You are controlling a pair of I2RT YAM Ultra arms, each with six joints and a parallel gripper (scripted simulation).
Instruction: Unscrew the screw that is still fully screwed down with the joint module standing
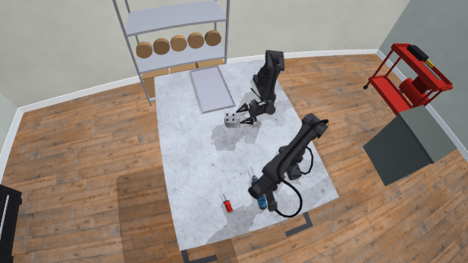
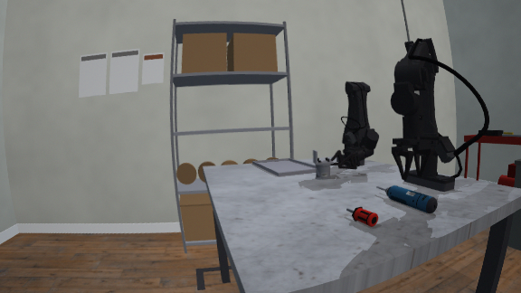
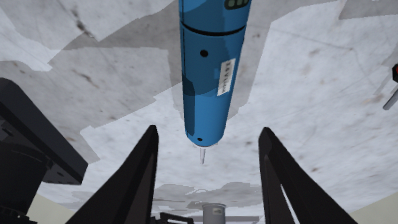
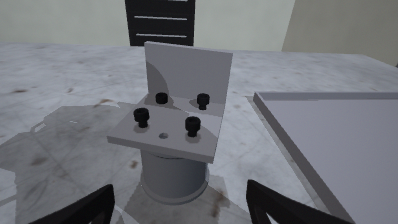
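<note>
The joint module lies 6 cm ahead of my right hand, 1 cm to the left of it and 2 cm below it. The rest, counted from my right hand: screw: 8 cm ahead, 2 cm to the left, 2 cm above; grey bracket: 6 cm ahead, 1 cm to the left, 3 cm above; bit: 34 cm to the left, 3 cm below.
</note>
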